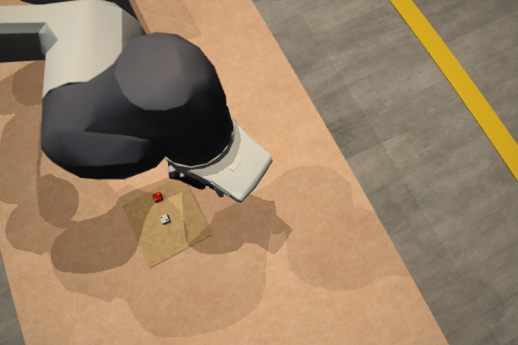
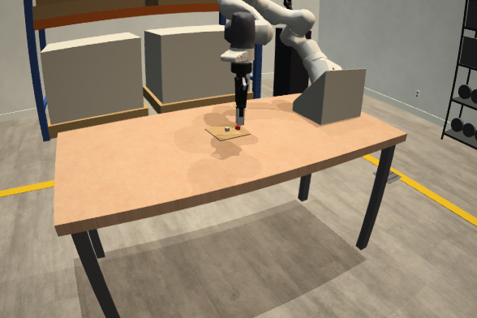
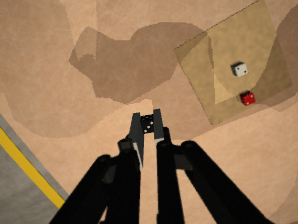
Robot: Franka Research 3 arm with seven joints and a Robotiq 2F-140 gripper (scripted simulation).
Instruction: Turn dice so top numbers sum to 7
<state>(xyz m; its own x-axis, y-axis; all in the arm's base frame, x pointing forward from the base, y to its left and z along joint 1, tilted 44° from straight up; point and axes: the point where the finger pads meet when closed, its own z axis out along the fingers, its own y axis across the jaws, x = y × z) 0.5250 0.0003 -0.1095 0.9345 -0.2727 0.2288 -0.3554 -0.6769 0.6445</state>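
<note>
The white die is 30 mm behind my hand, 140 mm to the right of it and 110 mm below it. From my hand the other things lie so: black die: 30 mm below; then red die: 70 mm behind, 130 mm to the right, 110 mm below; then tan mat: 20 mm behind, 140 mm to the right, 120 mm below.
</note>
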